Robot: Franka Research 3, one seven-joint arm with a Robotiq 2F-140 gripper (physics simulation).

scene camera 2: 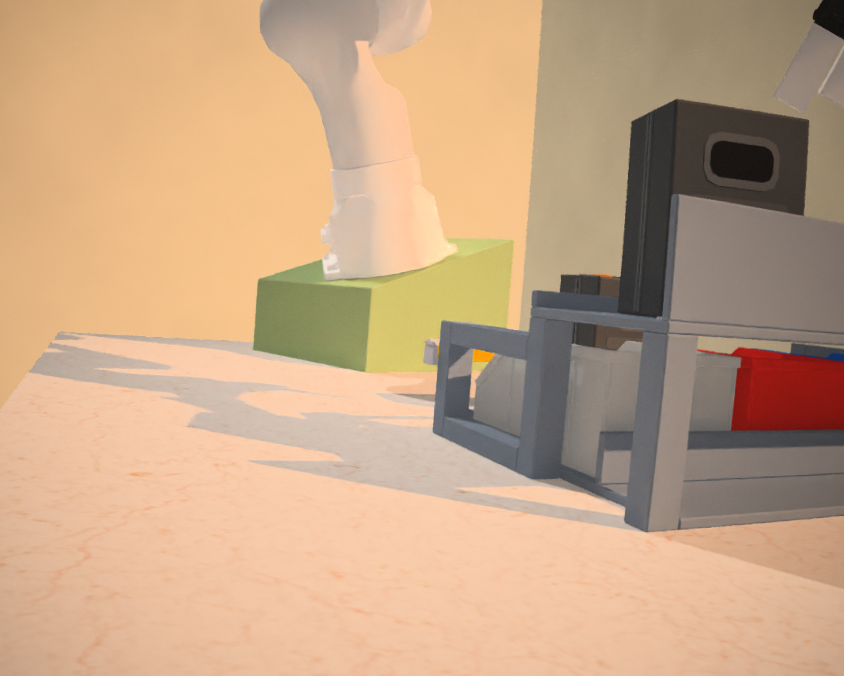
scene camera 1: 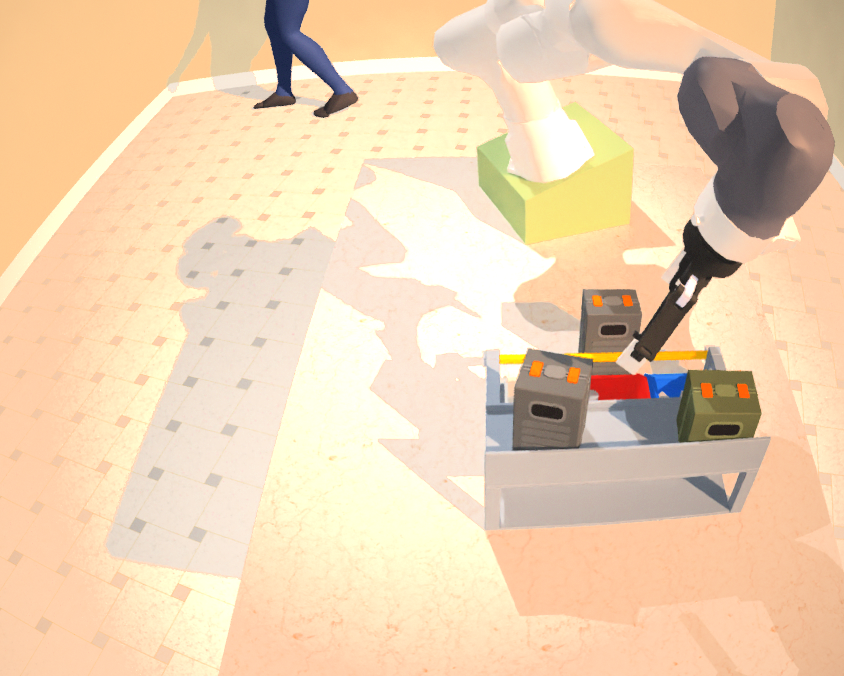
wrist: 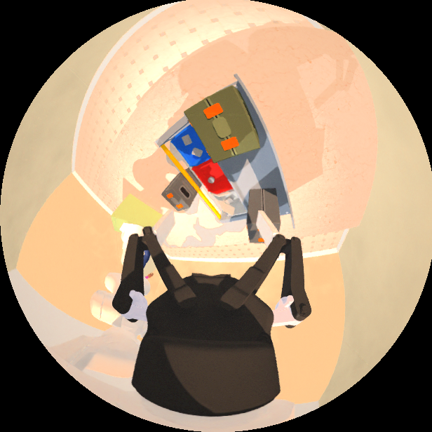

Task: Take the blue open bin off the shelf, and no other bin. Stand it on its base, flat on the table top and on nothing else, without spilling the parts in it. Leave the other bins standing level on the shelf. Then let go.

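The blue open bin [scene camera 1: 667,385] [wrist: 182,147] sits in the lower tier of the grey shelf [scene camera 1: 605,461] [scene camera 2: 658,436] [wrist: 272,170], with grey parts inside. A sliver of the blue bin [scene camera 2: 834,357] shows in scene camera 2. The red bin [scene camera 1: 619,387] [scene camera 2: 789,390] [wrist: 220,187] is beside it, with a part inside. A pale grey bin [scene camera 2: 591,394] is at the shelf's other end. My gripper [scene camera 1: 630,357] [scene camera 2: 810,91] [wrist: 215,216] is open and empty, tilted, above the shelf. It touches no bin. The blue bin's base is hidden.
A green case [scene camera 1: 720,404] [wrist: 240,117] and a grey case [scene camera 1: 553,422] [scene camera 2: 655,211] [wrist: 262,205] stand on the upper deck. Another grey case [scene camera 1: 611,316] stands behind the shelf. A yellow bar [scene camera 1: 676,355] [wrist: 190,177] runs along the bin side. A person [scene camera 1: 285,56] is in the background.
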